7 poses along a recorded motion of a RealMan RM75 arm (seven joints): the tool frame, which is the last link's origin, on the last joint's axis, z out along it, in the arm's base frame.
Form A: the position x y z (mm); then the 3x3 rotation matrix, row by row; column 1 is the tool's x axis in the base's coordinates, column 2 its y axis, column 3 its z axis. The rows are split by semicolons.
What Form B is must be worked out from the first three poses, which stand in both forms.
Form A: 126, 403, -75; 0.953, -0.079, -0.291; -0.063, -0.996, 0.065; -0.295, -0.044, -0.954
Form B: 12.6, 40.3, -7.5; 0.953, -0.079, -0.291; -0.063, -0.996, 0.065; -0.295, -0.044, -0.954
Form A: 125, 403, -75; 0.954, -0.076, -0.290; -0.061, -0.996, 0.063; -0.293, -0.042, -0.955
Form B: 12.5, 40.3, -7.5; 0.954, -0.076, -0.290; -0.061, -0.996, 0.063; -0.293, -0.042, -0.955
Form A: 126, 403, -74; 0.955, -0.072, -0.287; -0.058, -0.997, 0.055; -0.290, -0.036, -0.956
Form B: 12.6, 40.3, -7.4; 0.955, -0.072, -0.287; -0.058, -0.997, 0.055; -0.290, -0.036, -0.956
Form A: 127, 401, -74; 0.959, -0.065, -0.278; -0.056, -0.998, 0.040; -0.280, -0.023, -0.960
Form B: 12.7, 40.1, -7.4; 0.959, -0.065, -0.278; -0.056, -0.998, 0.040; -0.280, -0.023, -0.960
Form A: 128, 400, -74; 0.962, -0.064, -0.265; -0.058, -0.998, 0.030; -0.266, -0.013, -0.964
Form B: 12.8, 40.0, -7.4; 0.962, -0.064, -0.265; -0.058, -0.998, 0.030; -0.266, -0.013, -0.964
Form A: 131, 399, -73; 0.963, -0.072, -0.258; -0.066, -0.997, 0.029; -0.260, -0.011, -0.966
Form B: 13.1, 39.9, -7.3; 0.963, -0.072, -0.258; -0.066, -0.997, 0.029; -0.260, -0.011, -0.966
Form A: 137, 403, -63; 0.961, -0.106, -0.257; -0.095, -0.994, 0.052; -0.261, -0.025, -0.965
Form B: 13.7, 40.3, -6.3; 0.961, -0.106, -0.257; -0.095, -0.994, 0.052; -0.261, -0.025, -0.965
